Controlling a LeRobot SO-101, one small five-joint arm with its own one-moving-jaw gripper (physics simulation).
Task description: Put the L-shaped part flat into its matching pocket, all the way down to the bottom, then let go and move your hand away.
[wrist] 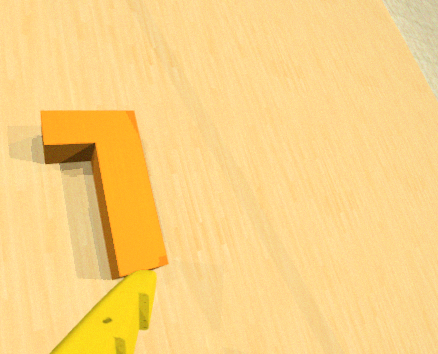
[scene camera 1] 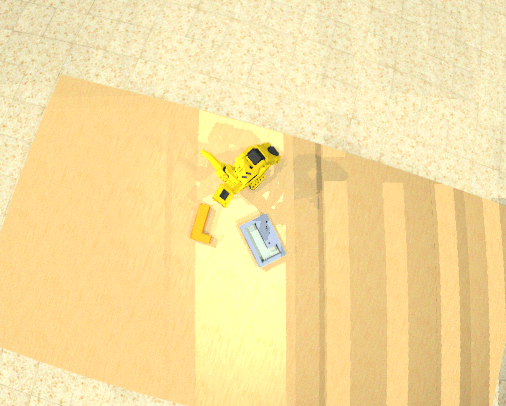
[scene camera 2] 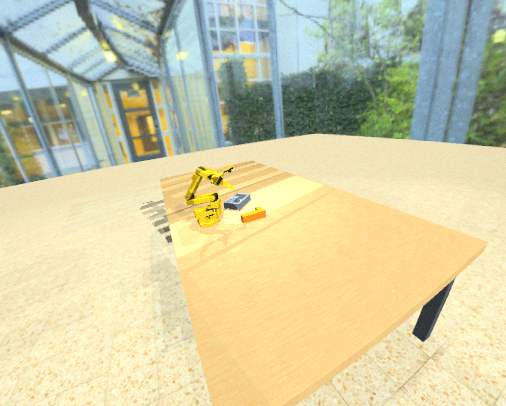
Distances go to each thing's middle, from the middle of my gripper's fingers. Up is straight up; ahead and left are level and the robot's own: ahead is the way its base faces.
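Orange L-shaped part (wrist: 109, 139): my hand is 140 mm short of it, 10 mm to the left of it and 200 mm above it. Grey pocket block (scene camera 1: 259, 233): 170 mm to the left of my hand, 140 mm ahead of it and 190 mm below it.
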